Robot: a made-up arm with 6 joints. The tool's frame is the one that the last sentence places.
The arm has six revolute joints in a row. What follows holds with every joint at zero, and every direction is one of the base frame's.
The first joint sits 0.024 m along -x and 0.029 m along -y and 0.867 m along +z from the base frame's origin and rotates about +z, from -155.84 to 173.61 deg.
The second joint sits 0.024 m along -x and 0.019 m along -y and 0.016 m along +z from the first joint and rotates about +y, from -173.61 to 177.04 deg.
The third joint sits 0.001 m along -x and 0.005 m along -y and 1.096 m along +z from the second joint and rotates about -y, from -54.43 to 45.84 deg.
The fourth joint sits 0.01 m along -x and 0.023 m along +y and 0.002 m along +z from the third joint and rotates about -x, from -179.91 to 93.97 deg.
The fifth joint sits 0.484 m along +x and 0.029 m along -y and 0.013 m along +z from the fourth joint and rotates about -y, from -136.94 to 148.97 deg.
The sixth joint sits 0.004 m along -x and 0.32 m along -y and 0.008 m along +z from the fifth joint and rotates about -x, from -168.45 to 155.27 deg.
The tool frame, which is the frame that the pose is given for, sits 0.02 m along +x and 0.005 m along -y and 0.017 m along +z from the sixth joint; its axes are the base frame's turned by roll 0, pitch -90 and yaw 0 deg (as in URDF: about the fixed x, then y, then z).
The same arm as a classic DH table. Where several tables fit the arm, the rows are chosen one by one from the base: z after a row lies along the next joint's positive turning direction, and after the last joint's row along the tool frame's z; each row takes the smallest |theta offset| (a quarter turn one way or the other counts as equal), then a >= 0, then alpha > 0; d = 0 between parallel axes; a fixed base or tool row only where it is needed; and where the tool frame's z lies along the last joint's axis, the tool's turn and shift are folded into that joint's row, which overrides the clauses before.
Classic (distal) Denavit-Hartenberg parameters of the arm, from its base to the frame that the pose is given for. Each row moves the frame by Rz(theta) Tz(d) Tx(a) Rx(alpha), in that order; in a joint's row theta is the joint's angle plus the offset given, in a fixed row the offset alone. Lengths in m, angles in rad.
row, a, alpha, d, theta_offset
base (fixed), -0.0376, 0.0000, 0.0000, 0.8795
joint 1, -0.0240, -1.5708, 0.8830, -0.8795
joint 2, -1.0960, 3.1416, 0.0000, 1.5699
joint 3, -0.0020, 1.5708, 0.0010, -0.0009
joint 4, -0.0130, -1.5708, -0.4740, 0.0000
joint 5, -0.0080, 1.5708, 0.3490, 0.0000
joint 6, -0.0177, 0.0000, 0.0000, -0.2861
tool (fixed), 0.0000, 0.0000, -0.0160, -2.8555
Joint limits (rad, base to tool): -2.7199..3.0301 -3.0301..3.0899 -0.9500..0.8001 -3.1400..1.6401 -2.3901..2.6000 -2.9400..2.7100

